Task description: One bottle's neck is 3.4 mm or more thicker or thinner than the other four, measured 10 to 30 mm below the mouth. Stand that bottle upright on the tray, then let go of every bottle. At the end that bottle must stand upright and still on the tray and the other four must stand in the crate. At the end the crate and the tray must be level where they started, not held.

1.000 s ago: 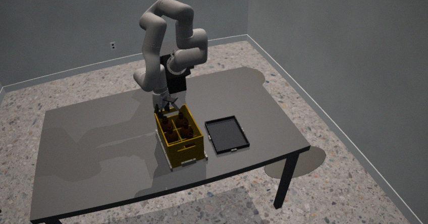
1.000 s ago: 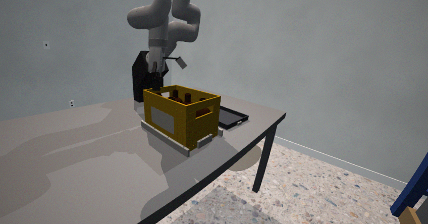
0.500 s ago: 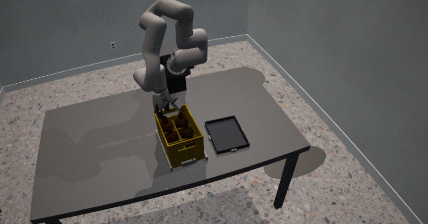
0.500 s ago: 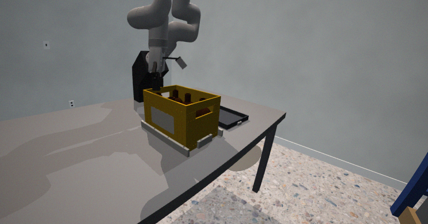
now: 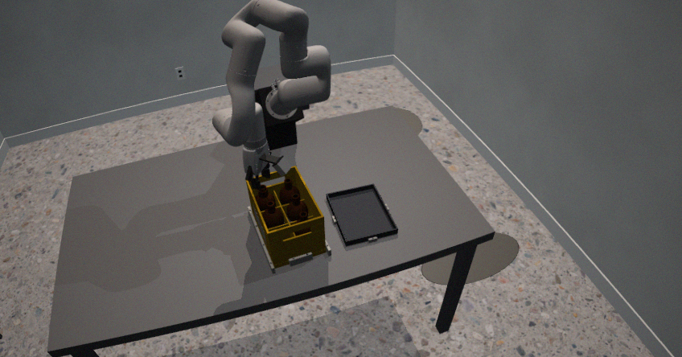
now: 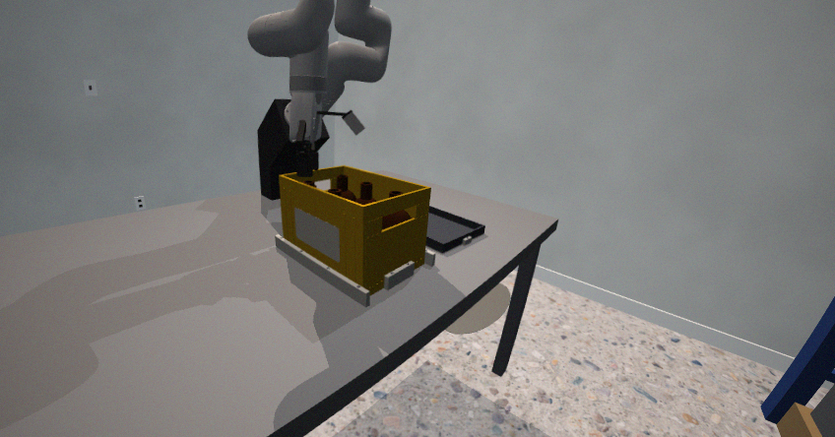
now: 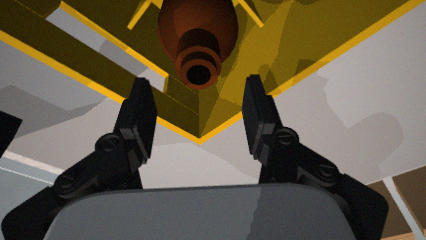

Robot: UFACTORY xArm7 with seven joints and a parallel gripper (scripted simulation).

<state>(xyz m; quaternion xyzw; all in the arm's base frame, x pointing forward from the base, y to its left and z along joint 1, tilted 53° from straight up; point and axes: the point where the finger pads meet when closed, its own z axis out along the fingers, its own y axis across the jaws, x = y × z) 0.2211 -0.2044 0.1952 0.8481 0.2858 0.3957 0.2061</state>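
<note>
The yellow crate is 10 cm ahead of my hand, 2 cm to the left of it and 12 cm below it. Round my hand: black tray: 18 cm ahead, 28 cm to the left, 19 cm below.
</note>
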